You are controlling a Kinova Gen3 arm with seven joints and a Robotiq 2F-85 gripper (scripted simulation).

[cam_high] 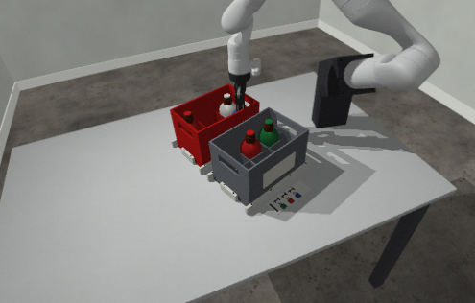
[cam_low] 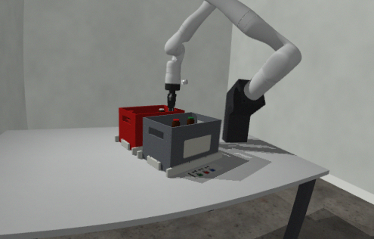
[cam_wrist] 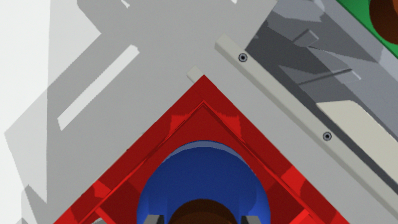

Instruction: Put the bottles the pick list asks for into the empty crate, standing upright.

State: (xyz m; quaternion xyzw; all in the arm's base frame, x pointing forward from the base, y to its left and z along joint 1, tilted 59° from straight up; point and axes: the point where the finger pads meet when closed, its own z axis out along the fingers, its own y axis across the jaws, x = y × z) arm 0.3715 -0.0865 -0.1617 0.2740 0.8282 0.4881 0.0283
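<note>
The blue-label bottle lies 70 mm below my hand. Round my hand: red crate: 100 mm ahead, 10 mm to the right, 80 mm below; then white-label bottle: 30 mm ahead, 80 mm to the right, 80 mm below; then green-label bottle: 50 mm behind, 140 mm to the left, 80 mm below.
</note>
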